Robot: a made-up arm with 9 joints. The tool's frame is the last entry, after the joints.
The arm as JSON. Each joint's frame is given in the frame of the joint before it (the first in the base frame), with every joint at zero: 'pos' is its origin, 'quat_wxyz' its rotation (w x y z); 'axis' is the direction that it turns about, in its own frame. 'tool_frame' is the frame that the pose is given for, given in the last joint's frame.
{
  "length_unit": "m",
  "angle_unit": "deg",
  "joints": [
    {
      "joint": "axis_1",
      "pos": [
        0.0,
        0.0,
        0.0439
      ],
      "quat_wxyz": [
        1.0,
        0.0,
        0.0,
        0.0
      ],
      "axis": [
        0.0,
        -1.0,
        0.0
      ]
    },
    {
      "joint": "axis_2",
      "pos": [
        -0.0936,
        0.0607,
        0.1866
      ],
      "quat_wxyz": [
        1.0,
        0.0,
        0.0,
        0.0
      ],
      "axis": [
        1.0,
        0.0,
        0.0
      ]
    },
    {
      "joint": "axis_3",
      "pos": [
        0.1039,
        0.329,
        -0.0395
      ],
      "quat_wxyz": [
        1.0,
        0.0,
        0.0,
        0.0
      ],
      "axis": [
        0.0,
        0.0,
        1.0
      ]
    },
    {
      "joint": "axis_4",
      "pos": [
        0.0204,
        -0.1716,
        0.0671
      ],
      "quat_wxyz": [
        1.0,
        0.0,
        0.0,
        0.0
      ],
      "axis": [
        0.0,
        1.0,
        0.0
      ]
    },
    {
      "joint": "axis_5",
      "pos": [
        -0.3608,
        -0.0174,
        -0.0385
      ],
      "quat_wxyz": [
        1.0,
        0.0,
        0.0,
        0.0
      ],
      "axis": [
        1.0,
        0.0,
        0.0
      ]
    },
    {
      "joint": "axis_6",
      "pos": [
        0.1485,
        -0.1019,
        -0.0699
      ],
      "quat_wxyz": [
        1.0,
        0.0,
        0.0,
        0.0
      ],
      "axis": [
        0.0,
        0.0,
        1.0
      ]
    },
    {
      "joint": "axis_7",
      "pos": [
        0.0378,
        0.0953,
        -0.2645
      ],
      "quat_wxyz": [
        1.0,
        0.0,
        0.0,
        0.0
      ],
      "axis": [
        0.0,
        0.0,
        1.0
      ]
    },
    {
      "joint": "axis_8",
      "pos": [
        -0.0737,
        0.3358,
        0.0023
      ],
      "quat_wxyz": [
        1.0,
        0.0,
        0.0,
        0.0
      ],
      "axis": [
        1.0,
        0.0,
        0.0
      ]
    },
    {
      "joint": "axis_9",
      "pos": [
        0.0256,
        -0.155,
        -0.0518
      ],
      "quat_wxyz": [
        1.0,
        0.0,
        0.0,
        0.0
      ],
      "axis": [
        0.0,
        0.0,
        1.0
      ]
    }
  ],
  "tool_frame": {
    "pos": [
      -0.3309,
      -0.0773,
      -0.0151
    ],
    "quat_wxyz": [
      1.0,
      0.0,
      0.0,
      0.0
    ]
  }
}
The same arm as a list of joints. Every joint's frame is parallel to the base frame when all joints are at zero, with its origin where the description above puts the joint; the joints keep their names.
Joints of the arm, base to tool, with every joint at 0 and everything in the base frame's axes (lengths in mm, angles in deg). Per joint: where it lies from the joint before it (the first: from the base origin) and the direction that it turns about. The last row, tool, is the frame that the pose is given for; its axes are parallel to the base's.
axis_1: xyz 0 0 43.9 axis -y
axis_2: xyz -93.6 60.7 186.6 axis +x
axis_3: xyz 103.9 329 -39.5 axis +z
axis_4: xyz 20.4 -171.6 67.1 axis +y
axis_5: xyz -360.8 -17.4 -38.5 axis +x
axis_6: xyz 148.5 -101.9 -69.9 axis +z
axis_7: xyz 37.8 95.3 -264.5 axis +z
axis_8: xyz -73.7 335.8 2.3 axis +x
axis_9: xyz 25.6 -155 -51.8 axis +z
tool: xyz -330.9 -77.3 -15.1

